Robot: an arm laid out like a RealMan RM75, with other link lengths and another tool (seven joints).
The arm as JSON. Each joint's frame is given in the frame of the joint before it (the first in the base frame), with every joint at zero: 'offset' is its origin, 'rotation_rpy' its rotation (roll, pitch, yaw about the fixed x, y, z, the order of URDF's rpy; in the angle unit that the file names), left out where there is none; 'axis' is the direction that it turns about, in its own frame. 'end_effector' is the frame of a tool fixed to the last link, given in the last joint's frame.
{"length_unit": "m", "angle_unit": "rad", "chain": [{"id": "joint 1", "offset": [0.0, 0.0, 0.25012], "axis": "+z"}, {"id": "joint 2", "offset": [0.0, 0.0, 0.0], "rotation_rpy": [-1.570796, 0.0, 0.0], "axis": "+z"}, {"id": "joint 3", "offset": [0.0, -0.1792, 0.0], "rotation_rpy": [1.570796, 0.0, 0.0], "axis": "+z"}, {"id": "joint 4", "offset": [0.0, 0.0, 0.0], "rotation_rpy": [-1.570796, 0.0, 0.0], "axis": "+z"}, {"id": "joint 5", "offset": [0.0, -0.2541, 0.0], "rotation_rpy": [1.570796, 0.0, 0.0], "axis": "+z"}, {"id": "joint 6", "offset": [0.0, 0.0, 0.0], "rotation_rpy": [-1.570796, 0.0, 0.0], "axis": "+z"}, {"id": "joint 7", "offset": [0.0, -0.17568, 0.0], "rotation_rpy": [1.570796, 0.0, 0.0], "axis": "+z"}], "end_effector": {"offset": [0.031, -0.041, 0.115], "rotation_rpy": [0.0, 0.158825, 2.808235]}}
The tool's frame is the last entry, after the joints.
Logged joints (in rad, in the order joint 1, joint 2, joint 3, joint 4, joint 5, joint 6, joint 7), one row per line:
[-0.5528, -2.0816, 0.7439, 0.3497, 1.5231, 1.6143, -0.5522]
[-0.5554, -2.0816, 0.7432, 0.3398, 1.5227, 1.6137, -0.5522]
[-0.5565, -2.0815, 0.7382, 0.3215, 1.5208, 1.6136, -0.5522]
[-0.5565, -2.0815, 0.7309, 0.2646, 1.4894, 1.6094, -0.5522]
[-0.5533, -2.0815, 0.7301, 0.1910, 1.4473, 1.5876, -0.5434]
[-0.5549, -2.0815, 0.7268, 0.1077, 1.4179, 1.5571, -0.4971]
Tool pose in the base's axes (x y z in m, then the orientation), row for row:
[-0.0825, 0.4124, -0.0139, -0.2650, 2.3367, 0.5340]
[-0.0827, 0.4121, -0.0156, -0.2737, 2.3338, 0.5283]
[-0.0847, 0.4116, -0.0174, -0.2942, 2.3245, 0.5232]
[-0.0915, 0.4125, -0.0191, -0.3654, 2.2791, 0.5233]
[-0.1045, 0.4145, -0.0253, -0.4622, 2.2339, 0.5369]
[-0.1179, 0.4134, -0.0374, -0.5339, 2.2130, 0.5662]
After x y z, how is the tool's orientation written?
As a rotation vector, in radians.
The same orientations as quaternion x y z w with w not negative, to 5 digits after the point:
[-0.10265, 0.90512, 0.20685, 0.35697]
[-0.10609, 0.90463, 0.20478, 0.35842]
[-0.11423, 0.90257, 0.20315, 0.36201]
[-0.14295, 0.89159, 0.20472, 0.37779]
[-0.18173, 0.87833, 0.21110, 0.38852]
[-0.20982, 0.86968, 0.22251, 0.38746]

